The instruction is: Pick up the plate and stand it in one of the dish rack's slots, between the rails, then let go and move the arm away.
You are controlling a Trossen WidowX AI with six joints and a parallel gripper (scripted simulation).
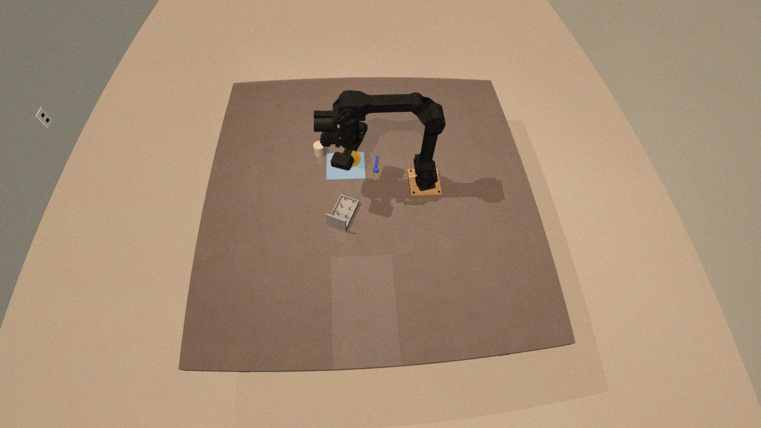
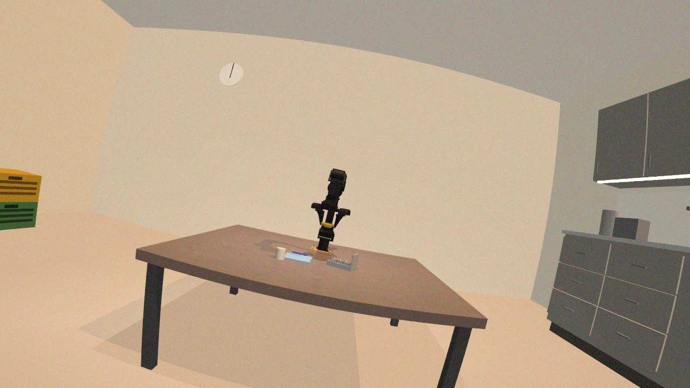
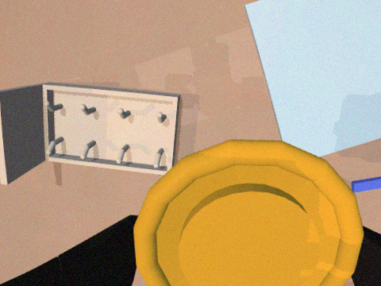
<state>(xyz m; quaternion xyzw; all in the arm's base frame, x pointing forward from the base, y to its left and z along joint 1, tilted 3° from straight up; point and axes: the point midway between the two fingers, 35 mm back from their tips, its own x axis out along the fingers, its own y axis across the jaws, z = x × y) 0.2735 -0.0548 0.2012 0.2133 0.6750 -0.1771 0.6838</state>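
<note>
Right now the grey dish rack is 50 mm ahead of my gripper tip, 90 mm to the left of it and 160 mm below it. The rest, counted from my gripper tip: yellow plate (10 mm above); white cup (80 mm ahead, 210 mm to the right, 160 mm below); blue spoon (120 mm behind, 90 mm to the right, 180 mm below).
</note>
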